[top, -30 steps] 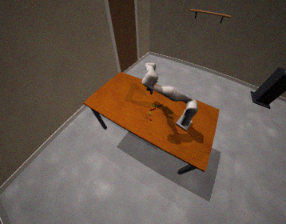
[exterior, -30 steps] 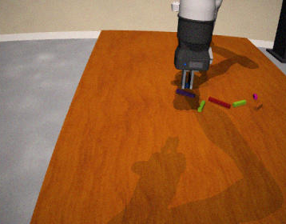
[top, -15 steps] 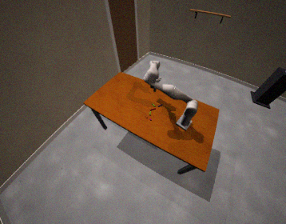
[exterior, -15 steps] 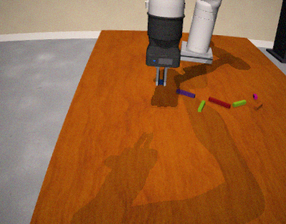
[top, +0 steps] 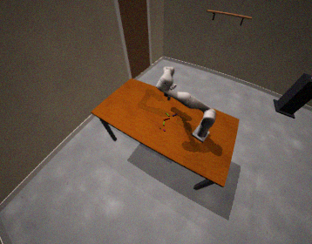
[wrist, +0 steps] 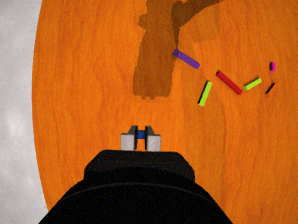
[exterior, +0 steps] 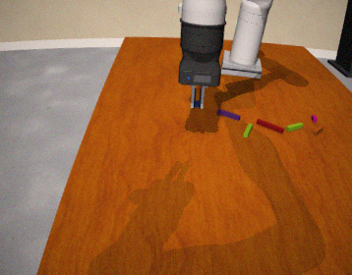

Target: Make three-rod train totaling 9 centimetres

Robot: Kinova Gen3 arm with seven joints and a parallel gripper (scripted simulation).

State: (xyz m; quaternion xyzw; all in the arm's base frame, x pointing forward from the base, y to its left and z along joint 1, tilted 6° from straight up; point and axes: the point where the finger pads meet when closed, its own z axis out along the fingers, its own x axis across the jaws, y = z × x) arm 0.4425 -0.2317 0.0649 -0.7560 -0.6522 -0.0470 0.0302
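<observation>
My hand is 7 cm past the red rod, 19 cm to the right of it and 11 cm above it. The rest, counted from my hand: blue rod: 1 cm below; then orange rod: 5 cm behind, 32 cm to the left, 11 cm below; then purple rod: 12 cm behind, 10 cm to the left, 11 cm below.
</observation>
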